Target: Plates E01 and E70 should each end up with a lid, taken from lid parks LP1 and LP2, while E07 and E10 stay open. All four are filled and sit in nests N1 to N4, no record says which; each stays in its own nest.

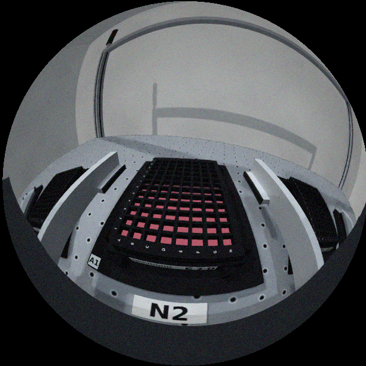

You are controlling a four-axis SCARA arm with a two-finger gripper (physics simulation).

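Note:
A black plate [182, 215] with pink-red filled wells and no lid sits in nest N2 [150, 281]. Its front label [200, 268] is seen at a steep slant and appears to read E10. The nest's sign [170, 312] reads N2. My gripper [183, 160] is open and empty, with one finger on each side above the plate, apart from it. Dark plates stand behind the fingers at the left [56, 187] and right [312, 205]; their labels cannot be read. The lid parks cannot be made out.
A pale deck [95, 220] with small holes surrounds the nest. A small A1 tag [93, 261] marks the nest's front left corner. A grey wall with a frame-like outline and shadows rises behind the deck.

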